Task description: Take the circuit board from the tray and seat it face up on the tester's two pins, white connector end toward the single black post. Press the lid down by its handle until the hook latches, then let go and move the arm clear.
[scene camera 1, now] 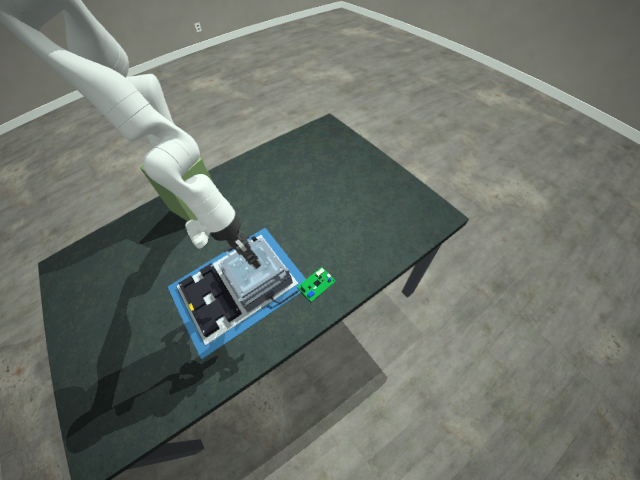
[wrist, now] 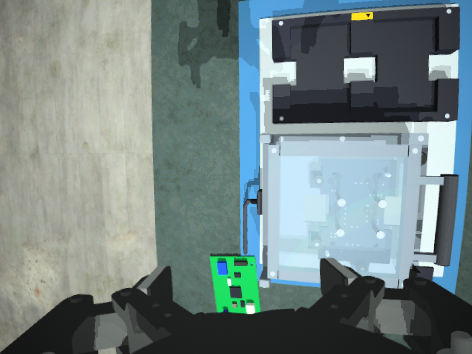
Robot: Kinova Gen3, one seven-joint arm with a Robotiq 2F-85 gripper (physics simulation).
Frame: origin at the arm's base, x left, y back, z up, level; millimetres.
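Seen in the pictures: gripper, between the fingertips: (scene camera 1: 250, 257) (wrist: 246, 279).
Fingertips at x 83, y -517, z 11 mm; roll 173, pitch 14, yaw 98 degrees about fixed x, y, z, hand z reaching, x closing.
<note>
Offsets run from my fingertips to a thing's middle. "pt": to the spot under its first point. Level surfaces: height alone.
The green circuit board {dx +152, dy -55, dz -235 mm} (scene camera 1: 316, 284) (wrist: 235, 285) lies component side up on the table, by a corner of the blue mat. Its near end is partly hidden by the gripper in the wrist view. The black tray {pt dx -132, dy +68, dz -224 mm} (scene camera 1: 223, 294) (wrist: 320, 112) has no board in it. The tester's clear lid {dx -8, dy +67, dz -146 mm} (scene camera 1: 237, 273) (wrist: 300, 240) lies over its base; whether the hook is latched cannot be told. The lid's dark handle {dx -18, dy +172, dz -151 mm} (wrist: 446, 220) is at its right in the wrist view. My gripper (scene camera 1: 254, 264) (wrist: 246, 279) is open and empty, above the lid in the scene view.
The blue mat {dz -239 mm} (scene camera 1: 201, 348) (wrist: 248, 125) lies under tray and tester. A dark cable {pt dx +52, dy -47, dz -234 mm} (wrist: 245, 230) runs from the tester's side toward the board. A green box (scene camera 1: 168, 198) stands behind the arm. The table's front edge is near the board.
</note>
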